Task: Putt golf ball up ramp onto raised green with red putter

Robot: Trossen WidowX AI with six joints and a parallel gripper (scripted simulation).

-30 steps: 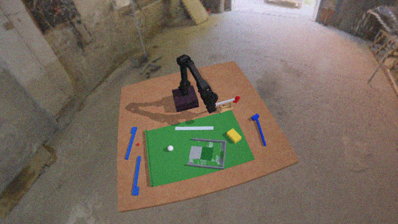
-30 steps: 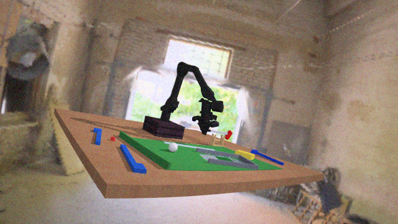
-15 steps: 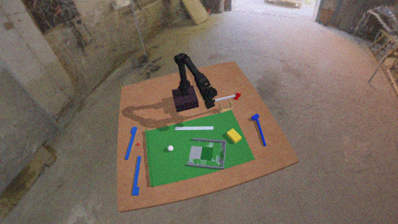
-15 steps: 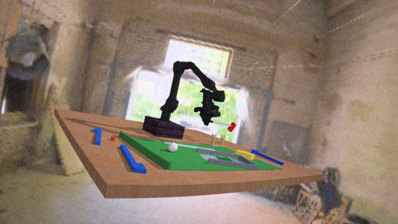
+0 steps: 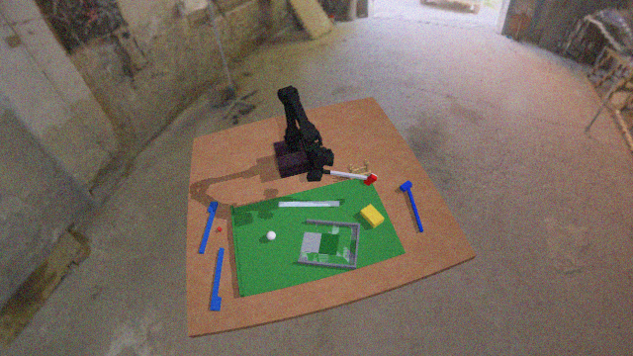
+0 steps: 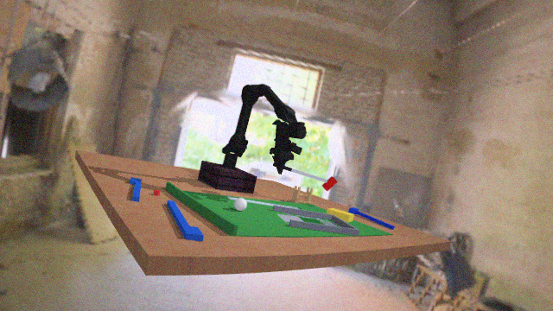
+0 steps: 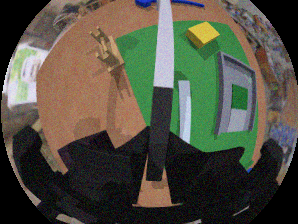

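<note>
The white bar lies 5 cm ahead of my gripper tip, 9 cm to the right of it and 12 cm below it. Round my gripper tip: red putter: 5 cm ahead, 11 cm to the left, 2 cm above; then yellow block: 22 cm ahead, 18 cm to the left, 11 cm below; then wooden fence: 6 cm behind, 21 cm to the left, 9 cm below.
</note>
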